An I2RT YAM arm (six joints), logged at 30 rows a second.
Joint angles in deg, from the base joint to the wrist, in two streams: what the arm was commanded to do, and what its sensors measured. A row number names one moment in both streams.
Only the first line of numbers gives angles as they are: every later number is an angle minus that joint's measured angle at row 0.
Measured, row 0: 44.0, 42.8, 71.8, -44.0, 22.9, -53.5
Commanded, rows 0 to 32: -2.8, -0.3, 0.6, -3.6, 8.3, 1.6; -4.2, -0.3, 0.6, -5.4, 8.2, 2.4; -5.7, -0.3, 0.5, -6.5, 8.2, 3.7; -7.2, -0.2, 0.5, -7.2, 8.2, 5.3; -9.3, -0.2, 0.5, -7.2, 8.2, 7.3; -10.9, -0.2, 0.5, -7.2, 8.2, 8.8; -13.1, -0.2, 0.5, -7.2, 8.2, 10.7; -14.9, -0.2, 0.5, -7.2, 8.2, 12.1; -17.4, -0.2, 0.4, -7.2, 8.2, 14.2; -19.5, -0.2, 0.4, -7.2, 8.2, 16.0; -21.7, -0.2, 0.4, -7.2, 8.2, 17.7; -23.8, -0.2, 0.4, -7.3, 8.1, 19.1; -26.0, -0.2, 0.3, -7.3, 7.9, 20.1; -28.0, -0.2, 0.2, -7.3, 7.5, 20.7; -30.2, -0.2, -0.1, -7.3, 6.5, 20.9; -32.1, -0.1, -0.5, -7.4, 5.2, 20.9; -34.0, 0.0, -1.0, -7.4, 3.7, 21.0; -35.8, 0.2, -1.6, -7.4, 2.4, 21.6; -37.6, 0.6, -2.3, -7.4, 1.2, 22.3; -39.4, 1.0, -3.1, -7.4, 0.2, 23.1; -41.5, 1.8, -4.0, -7.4, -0.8, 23.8; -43.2, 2.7, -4.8, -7.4, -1.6, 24.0; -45.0, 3.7, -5.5, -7.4, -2.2, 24.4; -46.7, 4.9, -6.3, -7.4, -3.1, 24.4; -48.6, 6.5, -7.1, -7.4, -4.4, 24.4; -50.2, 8.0, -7.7, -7.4, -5.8, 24.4; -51.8, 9.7, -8.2, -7.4, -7.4, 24.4; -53.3, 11.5, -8.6, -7.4, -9.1, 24.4; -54.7, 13.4, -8.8, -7.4, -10.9, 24.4; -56.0, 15.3, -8.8, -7.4, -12.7, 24.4; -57.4, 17.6, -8.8, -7.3, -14.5, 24.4; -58.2, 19.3, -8.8, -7.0, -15.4, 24.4; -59.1, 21.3, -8.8, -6.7, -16.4, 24.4
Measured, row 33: -57.0, 18.1, -8.9, -7.0, -10.0, 23.3
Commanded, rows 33 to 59: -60.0, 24.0, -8.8, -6.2, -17.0, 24.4; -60.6, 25.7, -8.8, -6.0, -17.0, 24.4; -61.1, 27.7, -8.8, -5.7, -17.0, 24.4; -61.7, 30.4, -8.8, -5.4, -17.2, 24.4; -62.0, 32.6, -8.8, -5.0, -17.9, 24.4; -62.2, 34.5, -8.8, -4.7, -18.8, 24.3; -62.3, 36.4, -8.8, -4.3, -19.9, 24.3; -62.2, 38.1, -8.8, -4.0, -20.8, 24.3; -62.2, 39.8, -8.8, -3.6, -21.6, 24.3; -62.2, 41.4, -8.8, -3.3, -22.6, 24.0; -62.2, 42.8, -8.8, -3.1, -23.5, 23.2; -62.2, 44.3, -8.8, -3.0, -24.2, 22.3; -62.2, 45.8, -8.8, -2.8, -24.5, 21.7; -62.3, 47.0, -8.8, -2.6, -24.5, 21.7; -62.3, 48.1, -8.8, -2.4, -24.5, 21.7; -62.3, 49.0, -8.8, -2.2, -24.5, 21.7; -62.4, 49.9, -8.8, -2.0, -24.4, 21.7; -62.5, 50.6, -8.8, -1.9, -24.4, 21.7; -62.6, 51.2, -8.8, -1.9, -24.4, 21.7; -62.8, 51.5, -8.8, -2.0, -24.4, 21.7; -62.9, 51.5, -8.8, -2.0, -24.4, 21.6; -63.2, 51.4, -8.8, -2.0, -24.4, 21.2; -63.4, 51.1, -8.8, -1.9, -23.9, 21.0; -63.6, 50.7, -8.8, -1.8, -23.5, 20.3; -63.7, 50.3, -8.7, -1.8, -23.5, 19.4; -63.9, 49.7, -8.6, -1.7, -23.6, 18.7; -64.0, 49.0, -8.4, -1.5, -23.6, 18.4
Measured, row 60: -63.6, 51.2, -9.0, -1.8, -23.0, 20.6
